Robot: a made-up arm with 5 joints.
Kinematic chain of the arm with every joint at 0, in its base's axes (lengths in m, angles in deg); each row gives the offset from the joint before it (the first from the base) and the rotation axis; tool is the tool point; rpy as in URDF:
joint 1: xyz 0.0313 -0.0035 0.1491 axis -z
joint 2: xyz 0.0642 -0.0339 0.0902 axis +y
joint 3: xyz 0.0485 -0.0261 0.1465 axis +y
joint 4: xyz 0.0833 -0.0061 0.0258 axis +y
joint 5: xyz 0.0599 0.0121 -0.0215 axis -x
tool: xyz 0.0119 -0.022 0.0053 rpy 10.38 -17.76 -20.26
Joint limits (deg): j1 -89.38..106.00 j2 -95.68..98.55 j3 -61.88..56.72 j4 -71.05..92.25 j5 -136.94..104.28
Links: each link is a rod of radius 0.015 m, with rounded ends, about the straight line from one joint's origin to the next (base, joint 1, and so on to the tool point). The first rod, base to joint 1, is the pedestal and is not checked.
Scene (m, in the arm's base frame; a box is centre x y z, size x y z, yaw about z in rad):
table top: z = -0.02
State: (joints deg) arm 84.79 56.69 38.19 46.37 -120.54
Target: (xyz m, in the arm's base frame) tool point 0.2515 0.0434 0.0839
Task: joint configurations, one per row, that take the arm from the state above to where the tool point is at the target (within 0.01 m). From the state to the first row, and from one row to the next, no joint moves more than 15 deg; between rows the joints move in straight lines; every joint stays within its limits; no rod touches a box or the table.
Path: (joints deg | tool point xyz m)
1: 71.30 58.95 33.68 42.22 -121.97 | 0.0368 -0.1659 0.1683
2: 57.82 61.21 29.16 38.06 -123.40 | 0.0789 -0.1662 0.1542
3: 44.33 63.47 24.65 33.91 -124.83 | 0.1218 -0.1559 0.1407
4: 30.85 65.74 20.14 29.75 -126.27 | 0.1628 -0.1347 0.1276
5: 17.36 68.00 15.62 25.60 -127.70 | 0.1990 -0.1028 0.1154
6: 3.88 70.26 11.11 21.45 -129.13 | 0.2275 -0.0611 0.1039
7: -9.61 72.52 6.59 17.29 -130.56 | 0.2458 -0.0115 0.0934
8: -23.09 74.78 2.08 13.14 -131.99 | 0.2515 0.0434 0.0839

